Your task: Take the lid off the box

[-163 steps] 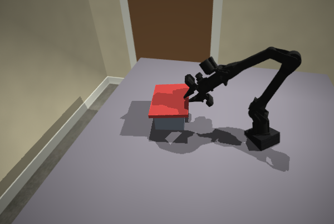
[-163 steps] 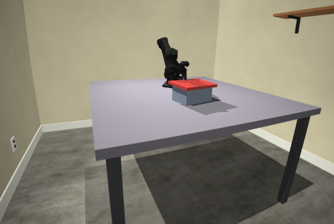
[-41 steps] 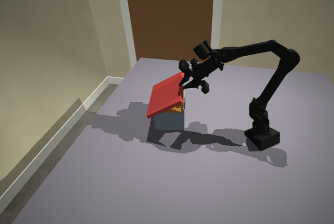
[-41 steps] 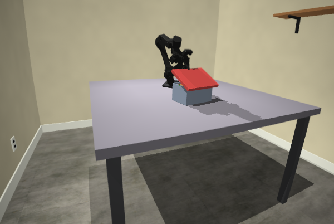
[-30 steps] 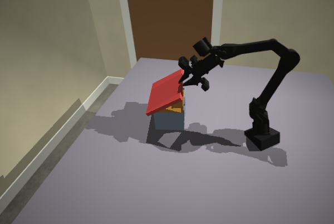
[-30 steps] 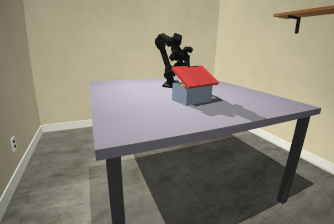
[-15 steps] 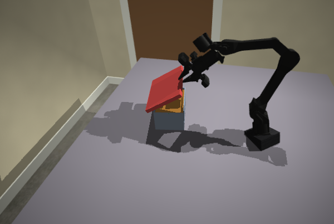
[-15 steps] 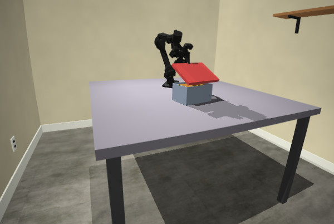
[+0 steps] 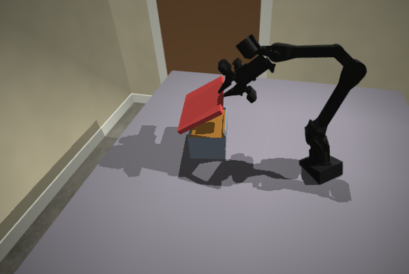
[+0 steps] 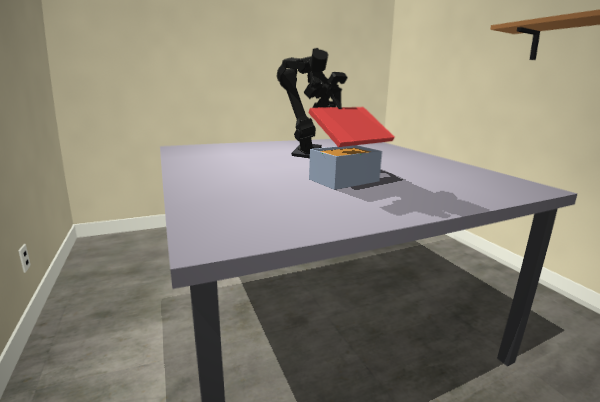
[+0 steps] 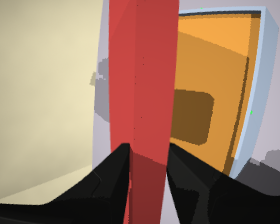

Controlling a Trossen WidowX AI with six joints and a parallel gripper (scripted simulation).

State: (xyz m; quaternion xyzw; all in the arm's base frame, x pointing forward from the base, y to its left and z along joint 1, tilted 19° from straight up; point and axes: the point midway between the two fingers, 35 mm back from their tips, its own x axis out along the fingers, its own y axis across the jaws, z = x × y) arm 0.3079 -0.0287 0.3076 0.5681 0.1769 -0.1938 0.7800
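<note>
My hand is 100 mm short of the lid, 60 mm above it and 10 mm to the right of it. The rest, counted from my hand: storage box (210 mm below, 80 mm ahead).
</note>
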